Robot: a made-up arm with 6 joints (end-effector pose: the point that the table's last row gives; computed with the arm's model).
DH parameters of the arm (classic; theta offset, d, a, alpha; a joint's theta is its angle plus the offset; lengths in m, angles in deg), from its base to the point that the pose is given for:
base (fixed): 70.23 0 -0.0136 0
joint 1: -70.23 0.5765 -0.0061 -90
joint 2: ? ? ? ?
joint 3: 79.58 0.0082 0.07 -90
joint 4: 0 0.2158 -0.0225 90
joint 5: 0 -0.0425 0.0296 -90
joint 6: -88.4 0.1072 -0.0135 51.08
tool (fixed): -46.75 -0.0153 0 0
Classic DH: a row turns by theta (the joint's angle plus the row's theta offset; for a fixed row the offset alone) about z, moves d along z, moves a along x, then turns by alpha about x.
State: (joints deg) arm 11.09 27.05 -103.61 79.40 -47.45 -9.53
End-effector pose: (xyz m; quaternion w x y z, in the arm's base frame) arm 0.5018 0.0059 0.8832 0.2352 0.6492 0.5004 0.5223
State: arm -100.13 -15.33 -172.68 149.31 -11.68 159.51
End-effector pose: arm 0.0490 0.1079 1.2958 0.5357 0.4716 -0.0702 -0.6969
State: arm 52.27 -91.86 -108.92 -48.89 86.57 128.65
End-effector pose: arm -0.2408 -0.4975 0.8488 0.2250 -0.2641 -0.1705 -0.9222
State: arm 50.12 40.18 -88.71 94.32 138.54 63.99
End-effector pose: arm 0.1949 0.4070 0.7540 0.9250 -0.0451 -0.0443 0.3747
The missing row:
joint 2: -79.58 0 0.4214 0
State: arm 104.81 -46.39 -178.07 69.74 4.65 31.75
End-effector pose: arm 0.1330 -0.4778 1.1331 0.3265 0.5431 0.2370 -0.7364
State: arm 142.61 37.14 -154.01 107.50 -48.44 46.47
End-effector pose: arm -0.4102 0.3466 0.9710 0.8846 -0.2154 -0.2051 -0.3592
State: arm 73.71 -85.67 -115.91 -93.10 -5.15 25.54
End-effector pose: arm -0.2165 -0.6253 0.9246 0.8198 0.2302 0.2614 0.4546
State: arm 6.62 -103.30 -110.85 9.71 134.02 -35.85
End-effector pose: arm -0.4776 -0.0848 0.7403 0.3525 0.0956 0.9169 -0.1608
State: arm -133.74 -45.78 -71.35 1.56 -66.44 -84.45
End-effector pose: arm 0.0659 0.0991 1.1547 0.0714 0.3191 -0.3019 -0.8955
